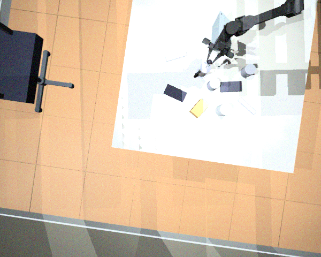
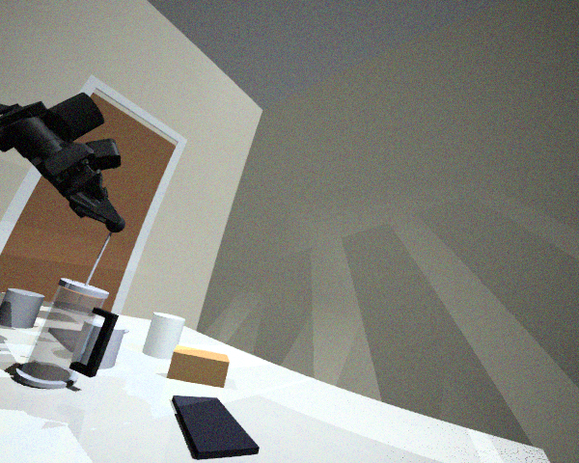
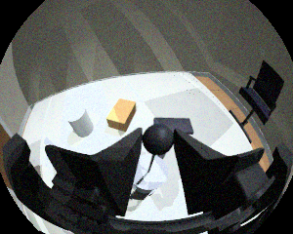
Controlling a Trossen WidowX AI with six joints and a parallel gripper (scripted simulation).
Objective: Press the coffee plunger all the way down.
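The glass coffee press lies 1 cm to the right of my gripper tip and 12 cm below it.
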